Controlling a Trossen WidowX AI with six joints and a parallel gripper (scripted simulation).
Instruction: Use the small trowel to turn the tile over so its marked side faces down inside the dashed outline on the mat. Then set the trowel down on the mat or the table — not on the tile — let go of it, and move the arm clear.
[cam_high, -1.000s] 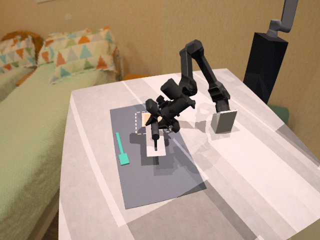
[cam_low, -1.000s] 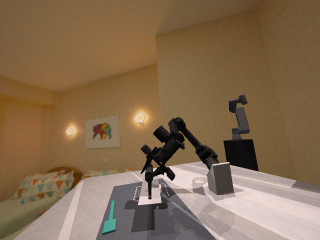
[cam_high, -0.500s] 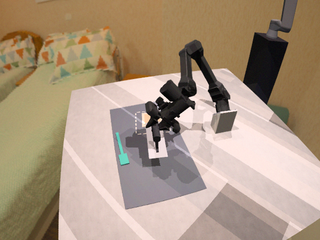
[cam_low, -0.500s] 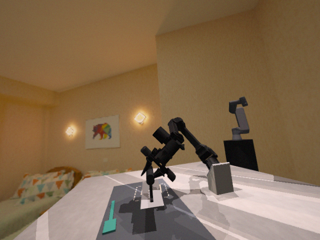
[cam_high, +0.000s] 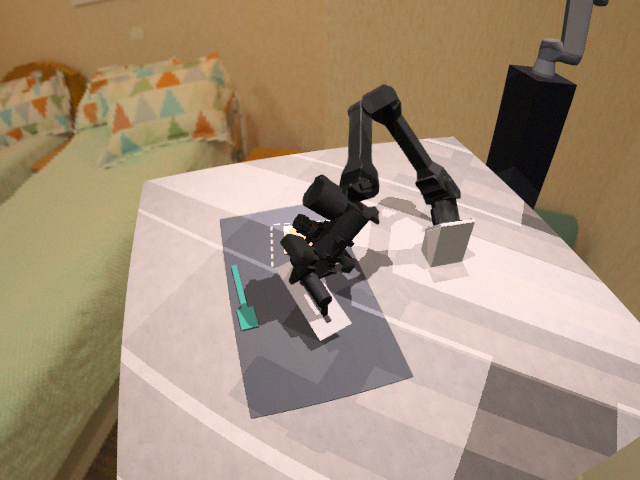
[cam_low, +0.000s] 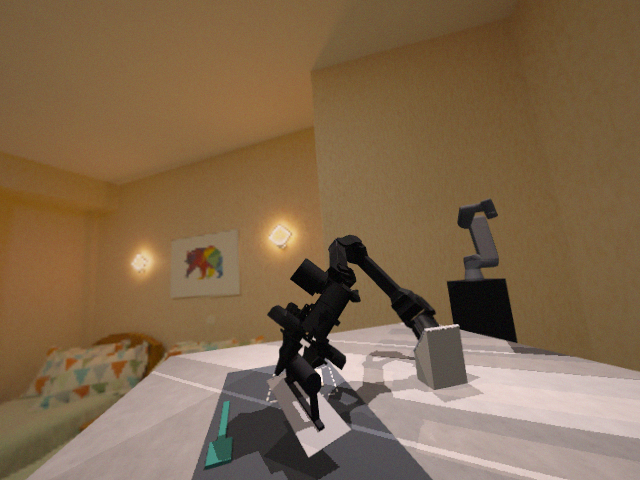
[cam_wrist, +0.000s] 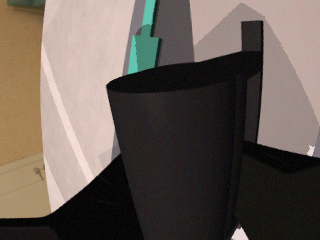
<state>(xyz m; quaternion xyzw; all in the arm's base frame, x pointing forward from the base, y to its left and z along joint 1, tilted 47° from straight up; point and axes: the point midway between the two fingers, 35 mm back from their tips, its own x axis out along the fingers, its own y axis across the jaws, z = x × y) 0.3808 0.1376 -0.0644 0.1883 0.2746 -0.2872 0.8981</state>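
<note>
Now: gripper tip 2 cm past the white-bladed tool, 1 cm to the left of it and 1 cm above it. The rest, counted from my gripper tip: tile (5 cm behind, 26 cm to the right, 11 cm below); teal trowel (13 cm ahead, 6 cm to the right, 11 cm below); grey mat (1 cm behind, 10 cm to the right, 13 cm below).
</note>
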